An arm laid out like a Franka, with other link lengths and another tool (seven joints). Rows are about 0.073 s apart.
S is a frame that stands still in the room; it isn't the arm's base.
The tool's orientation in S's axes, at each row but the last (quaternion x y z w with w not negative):
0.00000, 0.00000, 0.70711, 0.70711
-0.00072, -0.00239, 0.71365, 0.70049
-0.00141, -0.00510, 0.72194, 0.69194
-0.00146, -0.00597, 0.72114, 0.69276
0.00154, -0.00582, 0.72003, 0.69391
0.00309, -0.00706, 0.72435, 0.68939
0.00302, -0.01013, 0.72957, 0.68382
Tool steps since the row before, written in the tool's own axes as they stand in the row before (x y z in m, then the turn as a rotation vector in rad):
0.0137, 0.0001, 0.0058, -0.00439, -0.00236, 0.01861
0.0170, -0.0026, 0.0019, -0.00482, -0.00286, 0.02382
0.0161, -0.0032, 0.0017, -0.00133, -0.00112, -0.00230
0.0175, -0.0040, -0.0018, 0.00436, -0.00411, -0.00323
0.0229, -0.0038, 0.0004, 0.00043, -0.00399, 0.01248
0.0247, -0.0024, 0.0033, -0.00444, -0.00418, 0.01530
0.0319, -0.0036, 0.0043, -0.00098, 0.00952, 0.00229
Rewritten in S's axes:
-0.0001, 0.0137, 0.0058, 0.00236, -0.00439, 0.01861
0.0023, 0.0170, 0.0020, 0.00284, -0.00482, 0.02382
0.0025, 0.0162, 0.0018, 0.00120, -0.00127, -0.00230
0.0033, 0.0177, -0.0016, 0.00396, 0.00454, -0.00316
0.0029, 0.0230, 0.0007, 0.00390, 0.00045, 0.01251
0.0012, 0.0247, 0.0037, 0.00431, -0.00445, 0.01526
0.0015, 0.0320, 0.0049, -0.00946, -0.00164, 0.00217

